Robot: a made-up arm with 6 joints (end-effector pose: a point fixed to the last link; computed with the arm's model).
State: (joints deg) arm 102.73 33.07 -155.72 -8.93 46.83 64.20
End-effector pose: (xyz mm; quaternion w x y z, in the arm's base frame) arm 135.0 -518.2 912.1 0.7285 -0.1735 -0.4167 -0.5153
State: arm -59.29 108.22 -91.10 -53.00 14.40 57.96
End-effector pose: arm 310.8 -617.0 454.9 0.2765 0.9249 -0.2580 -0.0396
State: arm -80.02 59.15 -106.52 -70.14 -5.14 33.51
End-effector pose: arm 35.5 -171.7 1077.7 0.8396 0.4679 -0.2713 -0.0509
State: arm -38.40 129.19 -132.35 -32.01 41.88 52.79
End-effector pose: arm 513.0 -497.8 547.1 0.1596 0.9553 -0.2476 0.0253
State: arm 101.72 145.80 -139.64 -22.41 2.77 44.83
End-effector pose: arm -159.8 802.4 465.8 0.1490 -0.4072 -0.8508 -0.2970
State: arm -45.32 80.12 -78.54 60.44 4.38 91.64
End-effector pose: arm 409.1 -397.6 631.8 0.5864 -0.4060 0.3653 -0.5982
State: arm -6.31 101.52 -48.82 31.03 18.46 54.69
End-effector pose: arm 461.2 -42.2 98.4 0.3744 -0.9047 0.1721 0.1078
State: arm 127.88 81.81 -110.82 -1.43 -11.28 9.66
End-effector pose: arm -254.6 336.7 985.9 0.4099 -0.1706 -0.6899 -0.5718
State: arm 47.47 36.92 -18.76 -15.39 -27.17 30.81
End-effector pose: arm 271.2 306.4 473.9 0.0050 0.6556 0.5874 0.4744
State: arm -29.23 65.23 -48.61 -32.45 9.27 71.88
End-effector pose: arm 420.2 -272.6 462.7 0.0469 0.9724 -0.1155 0.1971
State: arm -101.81 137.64 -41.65 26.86 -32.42 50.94
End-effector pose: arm -120.1 -292.4 -174.2 0.1630 -0.4932 0.8512 -0.0748
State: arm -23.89 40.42 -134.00 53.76 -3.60 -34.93
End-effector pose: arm -356.4 116.1 1082.2 0.4578 0.3222 -0.0691 0.8257
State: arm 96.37 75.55 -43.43 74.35 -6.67 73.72
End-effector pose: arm -61.1 512.0 310.6 0.6353 -0.6806 -0.1969 0.3071
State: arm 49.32 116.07 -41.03 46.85 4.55 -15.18
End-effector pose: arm 247.3 274.0 -56.0 0.0281 0.7633 0.5862 -0.2701
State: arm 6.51 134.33 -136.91 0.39 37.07 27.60
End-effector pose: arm 735.3 63.0 514.5 0.0337 0.9530 0.2828 0.1037
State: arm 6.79 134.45 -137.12 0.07 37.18 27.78
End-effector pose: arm 735.0 66.2 514.8 0.0349 0.9525 0.2842 0.1033
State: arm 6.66 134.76 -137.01 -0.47 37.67 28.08
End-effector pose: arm 735.7 63.9 508.6 0.0363 0.9540 0.2819 0.0950
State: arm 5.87 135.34 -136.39 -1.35 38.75 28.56
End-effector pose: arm 737.4 52.4 492.6 0.0377 0.9583 0.2735 0.0745
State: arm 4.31 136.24 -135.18 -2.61 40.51 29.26
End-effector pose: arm 739.2 30.1 465.3 0.0385 0.9647 0.2574 0.0397
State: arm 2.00 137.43 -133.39 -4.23 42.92 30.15
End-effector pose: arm 738.5 -2.9 427.8 0.0378 0.9716 0.2332 -0.0086
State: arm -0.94 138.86 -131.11 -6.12 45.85 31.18
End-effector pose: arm 732.7 -44.5 382.4 0.0346 0.9765 0.2017 -0.0679
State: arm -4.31 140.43 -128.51 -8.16 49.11 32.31
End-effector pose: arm 719.5 -91.4 333.3 0.0277 0.9769 0.1646 -0.1335
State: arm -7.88 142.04 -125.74 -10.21 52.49 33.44
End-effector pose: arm 698.7 -138.9 284.2 0.0173 0.9715 0.1247 -0.2009
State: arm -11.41 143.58 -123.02 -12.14 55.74 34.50
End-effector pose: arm 671.9 -183.0 239.2 0.0041 0.9606 0.0854 -0.2645
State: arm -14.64 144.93 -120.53 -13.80 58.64 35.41
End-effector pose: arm 642.9 -220.3 201.0 0.0103 -0.9461 -0.0501 0.3200
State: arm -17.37 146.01 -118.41 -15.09 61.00 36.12
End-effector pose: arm 615.4 -249.0 171.2 0.0243 -0.9307 -0.0213 0.3643
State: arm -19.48 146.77 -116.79 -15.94 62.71 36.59
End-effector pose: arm 593.1 -269.4 150.2 0.0364 -0.9176 -0.0001 0.3959
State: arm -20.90 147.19 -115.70 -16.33 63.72 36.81
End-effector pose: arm 578.0 -282.1 137.4 0.0455 -0.9087 0.0130 0.4147
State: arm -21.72 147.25 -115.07 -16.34 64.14 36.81
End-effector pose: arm 570.1 -289.0 132.0 0.0514 -0.9047 0.0195 0.4226
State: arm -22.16 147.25 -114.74 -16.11 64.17 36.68
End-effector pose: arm 566.5 -292.4 129.3 0.0556 -0.9034 0.0218 0.4247
